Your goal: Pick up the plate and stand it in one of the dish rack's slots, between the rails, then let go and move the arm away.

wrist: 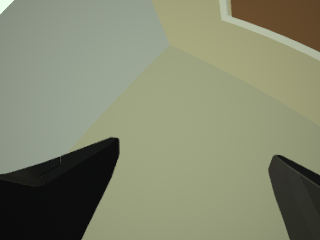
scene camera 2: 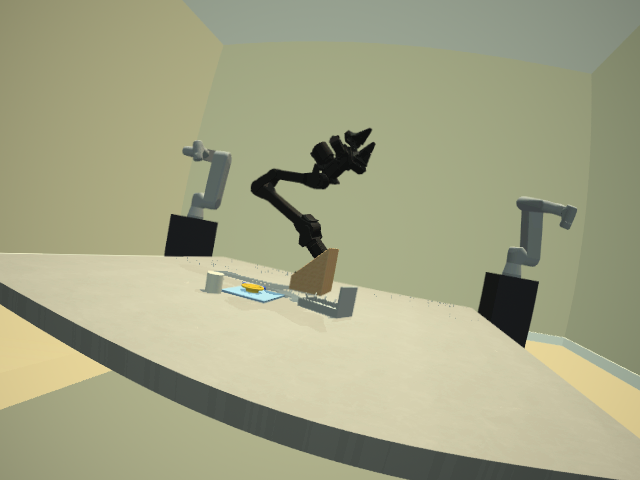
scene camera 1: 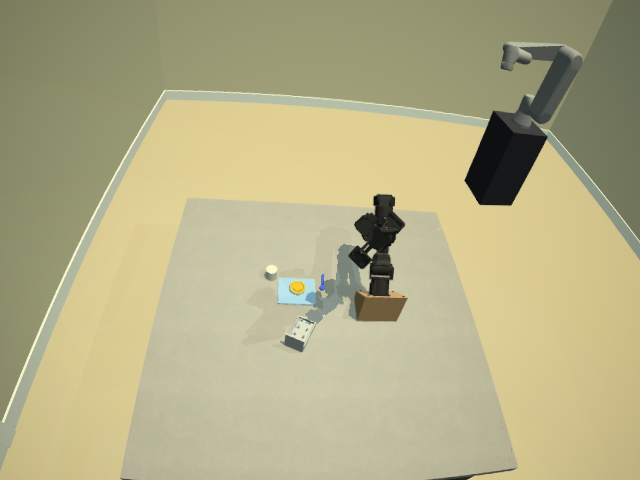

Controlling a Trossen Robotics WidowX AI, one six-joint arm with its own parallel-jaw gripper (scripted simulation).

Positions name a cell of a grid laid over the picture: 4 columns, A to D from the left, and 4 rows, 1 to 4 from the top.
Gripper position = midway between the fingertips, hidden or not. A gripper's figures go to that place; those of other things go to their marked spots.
Scene:
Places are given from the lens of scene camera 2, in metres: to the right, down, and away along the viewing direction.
my gripper (scene camera 2: C2): 0.17, -0.33, 1.02
grey dish rack (scene camera 2: C3): 0.06, 0.17, 0.83

